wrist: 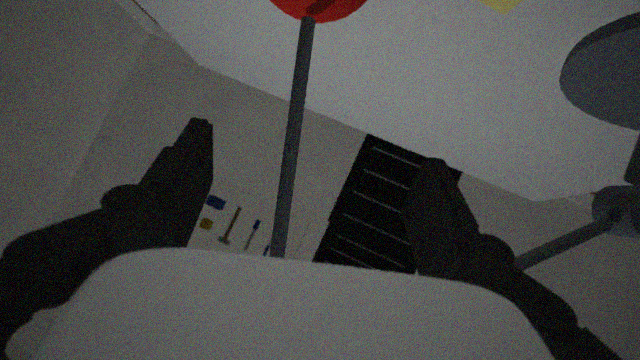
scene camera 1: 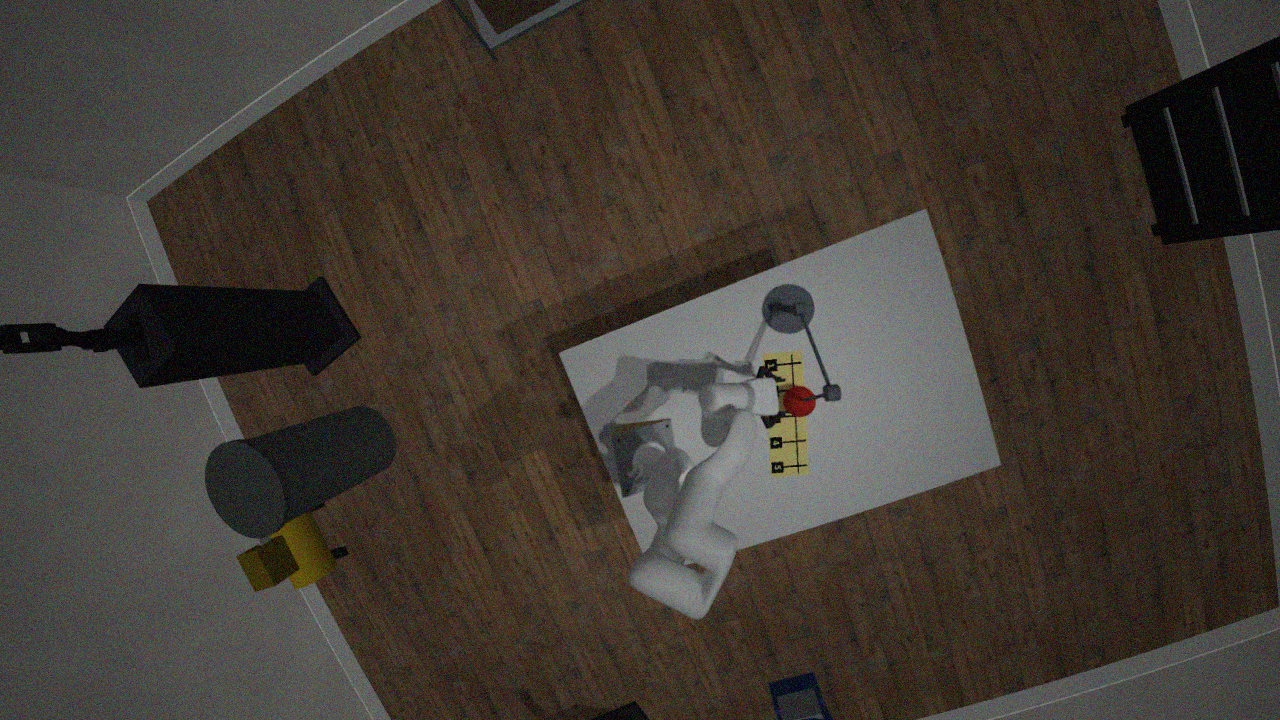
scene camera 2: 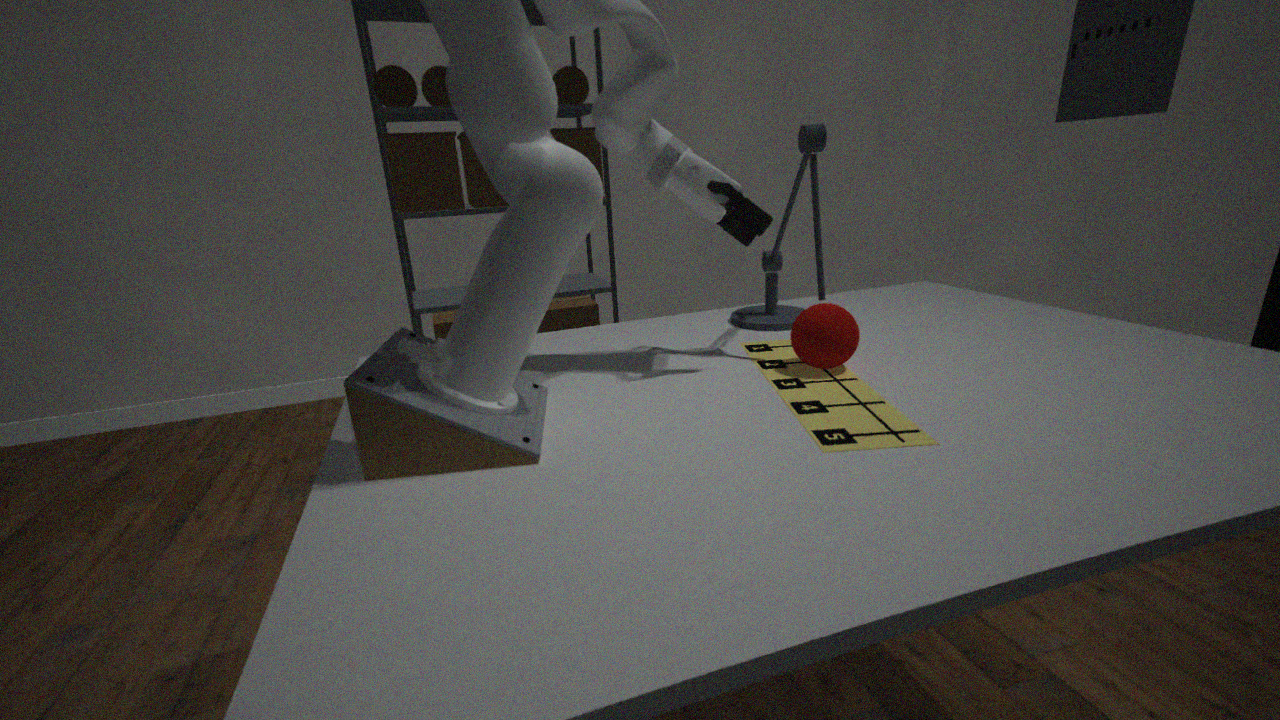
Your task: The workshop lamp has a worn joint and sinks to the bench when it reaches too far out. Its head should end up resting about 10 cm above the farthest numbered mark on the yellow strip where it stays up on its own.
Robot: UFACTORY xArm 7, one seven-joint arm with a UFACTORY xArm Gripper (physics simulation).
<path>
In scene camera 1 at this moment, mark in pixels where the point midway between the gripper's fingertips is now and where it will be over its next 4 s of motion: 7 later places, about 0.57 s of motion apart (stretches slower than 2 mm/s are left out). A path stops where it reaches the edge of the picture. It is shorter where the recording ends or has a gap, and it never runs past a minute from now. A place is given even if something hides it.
The gripper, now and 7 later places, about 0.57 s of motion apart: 783,396; 778,392; 788,399; 800,398; 808,398; 809,396; 809,393; 809,389
</path>
